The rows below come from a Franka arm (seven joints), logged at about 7 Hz.
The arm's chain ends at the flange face. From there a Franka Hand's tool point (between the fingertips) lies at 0.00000 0.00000 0.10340 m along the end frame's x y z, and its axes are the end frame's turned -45 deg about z.
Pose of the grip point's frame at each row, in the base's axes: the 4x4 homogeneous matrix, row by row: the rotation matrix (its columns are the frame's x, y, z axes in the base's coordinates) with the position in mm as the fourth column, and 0 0 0 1 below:
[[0.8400 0.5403 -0.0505 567.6], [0.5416 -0.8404 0.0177 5.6], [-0.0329 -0.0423 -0.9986 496.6], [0 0 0 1]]
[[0.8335 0.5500 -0.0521 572.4], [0.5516 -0.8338 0.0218 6.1], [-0.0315 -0.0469 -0.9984 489.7], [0 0 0 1]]
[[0.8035 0.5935 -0.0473 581.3], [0.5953 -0.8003 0.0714 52.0], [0.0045 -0.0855 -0.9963 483.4], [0 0 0 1]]
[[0.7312 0.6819 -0.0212 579.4], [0.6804 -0.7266 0.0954 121.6], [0.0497 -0.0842 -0.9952 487.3], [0 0 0 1]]
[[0.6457 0.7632 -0.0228 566.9], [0.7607 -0.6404 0.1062 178.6], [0.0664 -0.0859 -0.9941 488.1], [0 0 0 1]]
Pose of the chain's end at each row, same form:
[[0.9760 -0.2119 -0.0505 572.8], [-0.2113 -0.9772 0.0177 3.8], [-0.0532 -0.0066 -0.9986 599.9], [0 0 0 1]]
[[0.9783 -0.2005 -0.0521 577.8], [-0.1995 -0.9796 0.0218 3.8], [-0.0554 -0.0109 -0.9984 592.9], [0 0 0 1]]
[[0.9878 -0.1485 -0.0473 586.2], [-0.1450 -0.9868 0.0714 44.6], [-0.0573 -0.0636 -0.9963 586.4], [0 0 0 1]]
[[0.9992 -0.0349 -0.0212 581.6], [-0.0327 -0.9949 0.0954 111.7], [-0.0244 -0.0947 -0.9952 590.2], [0 0 0 1]]
[[0.9962 0.0831 -0.0228 569.3], [0.0851 -0.9907 0.1062 167.6], [-0.0138 -0.1077 -0.9941 590.9], [0 0 0 1]]

